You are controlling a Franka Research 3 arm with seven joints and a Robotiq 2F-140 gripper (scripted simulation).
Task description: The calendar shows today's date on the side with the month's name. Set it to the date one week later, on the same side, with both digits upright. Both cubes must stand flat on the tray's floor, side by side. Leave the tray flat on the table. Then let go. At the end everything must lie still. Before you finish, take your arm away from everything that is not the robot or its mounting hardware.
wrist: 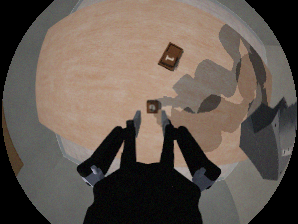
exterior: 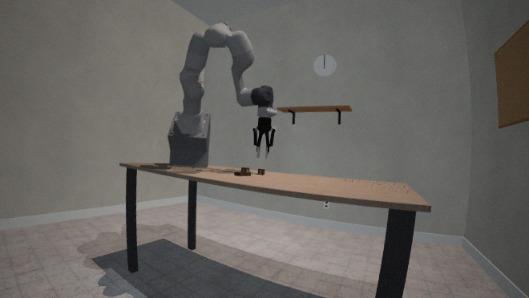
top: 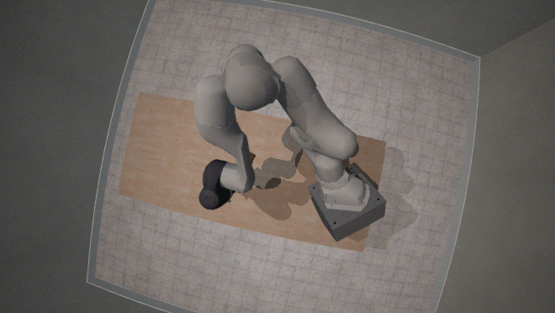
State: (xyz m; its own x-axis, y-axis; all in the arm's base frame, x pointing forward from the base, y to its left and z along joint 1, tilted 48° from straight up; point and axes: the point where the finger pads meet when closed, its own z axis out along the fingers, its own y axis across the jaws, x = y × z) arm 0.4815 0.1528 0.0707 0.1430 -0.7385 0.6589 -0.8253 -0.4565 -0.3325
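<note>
Right now my hand is 11 cm above the calendar cube.
</note>
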